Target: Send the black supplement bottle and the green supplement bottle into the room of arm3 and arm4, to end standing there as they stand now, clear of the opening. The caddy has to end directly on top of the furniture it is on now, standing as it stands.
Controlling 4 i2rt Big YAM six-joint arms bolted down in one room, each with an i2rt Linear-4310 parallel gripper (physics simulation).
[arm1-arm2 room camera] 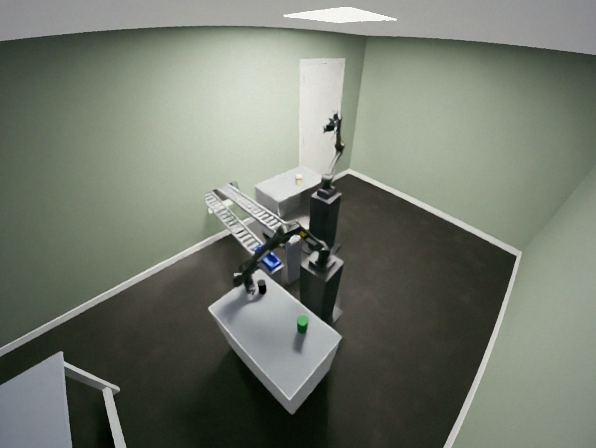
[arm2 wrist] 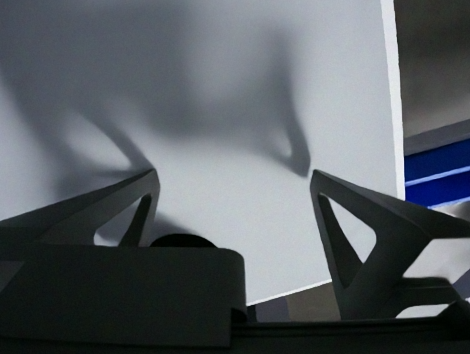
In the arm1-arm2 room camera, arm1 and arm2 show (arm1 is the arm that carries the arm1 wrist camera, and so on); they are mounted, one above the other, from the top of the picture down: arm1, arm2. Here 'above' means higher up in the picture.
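The black supplement bottle [arm2 wrist: 184,241] [arm1-arm2 room camera: 262,287] stands near the upper corner of the white table [arm2 wrist: 350,100] [arm1-arm2 room camera: 260,340]. In the arm2 wrist view its dark top shows partly, behind the gripper body. Arm2's gripper [arm2 wrist: 235,172] [arm1-arm2 room camera: 250,291] is open and empty, pointing down over the table beside the black bottle. The green supplement bottle [arm1-arm2 room camera: 302,324] stands upright on the same table, towards its right corner. Arm1's gripper [arm1-arm2 room camera: 327,129] is raised high above its pedestal, too small to read. I cannot make out the caddy for certain. Arm3 and arm4 do not show.
A blue tray [arm2 wrist: 435,165] [arm1-arm2 room camera: 271,260] lies at the lower end of the roller conveyors [arm1-arm2 room camera: 235,227], which run to the left wall. A cream bottle [arm1-arm2 room camera: 298,179] stands on a farther white table [arm1-arm2 room camera: 275,192]. A pale post [arm1-arm2 room camera: 293,262] stands beside arm2's pedestal [arm1-arm2 room camera: 320,287].
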